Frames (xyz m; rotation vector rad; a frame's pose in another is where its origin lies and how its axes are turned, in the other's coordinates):
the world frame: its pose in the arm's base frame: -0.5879 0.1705 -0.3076 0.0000 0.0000 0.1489
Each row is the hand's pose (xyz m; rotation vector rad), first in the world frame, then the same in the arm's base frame.
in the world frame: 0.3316 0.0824 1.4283 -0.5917 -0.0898 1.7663
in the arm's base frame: -0.2722 0.3012 1.1207 -0.5978 -0.1369 1.9103
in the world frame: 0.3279 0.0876 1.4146 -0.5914 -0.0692 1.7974
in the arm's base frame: -0.2766 0.3058 1.1070 -0.5993 -0.1158 1.9415
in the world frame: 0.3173 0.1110 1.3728 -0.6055 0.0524 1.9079
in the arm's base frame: -0.2906 0.3273 1.0652 -0.6241 0.0074 2.0517
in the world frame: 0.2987 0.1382 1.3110 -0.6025 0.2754 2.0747
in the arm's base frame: -0.3130 0.3515 1.0034 -0.6397 0.2366 2.2175
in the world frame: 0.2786 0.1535 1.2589 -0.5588 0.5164 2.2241
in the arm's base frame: -0.3352 0.3636 0.9513 -0.6149 0.4887 2.3647
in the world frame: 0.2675 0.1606 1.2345 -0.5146 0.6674 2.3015
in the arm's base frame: -0.3472 0.3690 0.9269 -0.5818 0.6484 2.4402
